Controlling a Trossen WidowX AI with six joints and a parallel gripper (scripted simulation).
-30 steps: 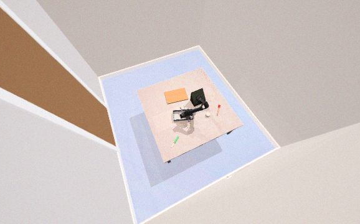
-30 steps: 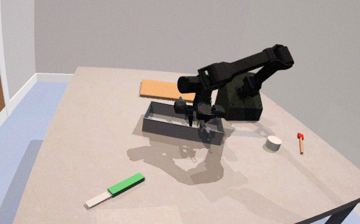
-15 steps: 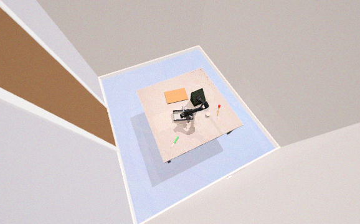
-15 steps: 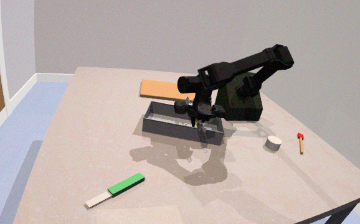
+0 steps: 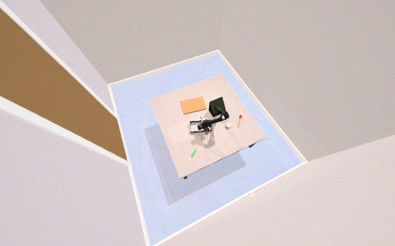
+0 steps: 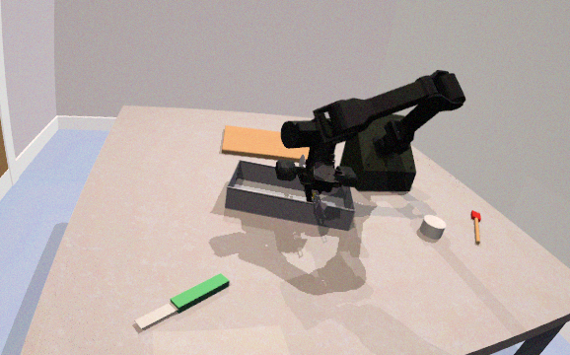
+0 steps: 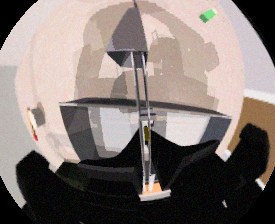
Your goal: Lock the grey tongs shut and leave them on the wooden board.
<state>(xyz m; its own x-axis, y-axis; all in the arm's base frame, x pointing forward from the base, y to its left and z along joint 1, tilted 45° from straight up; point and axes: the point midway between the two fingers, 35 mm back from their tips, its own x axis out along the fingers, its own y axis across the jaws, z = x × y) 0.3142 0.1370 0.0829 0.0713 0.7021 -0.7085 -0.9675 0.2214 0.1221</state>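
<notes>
Right now my gripper tip is 2 cm short of the grey roasting tin and 6 cm to the left of it. Round my gripper tip: red-headed tool 54 cm behind, 13 cm to the left, 3 cm below; wooden board 7 cm behind, 44 cm to the right, 2 cm below; white puck 32 cm behind, 13 cm to the left, 1 cm below.
</notes>
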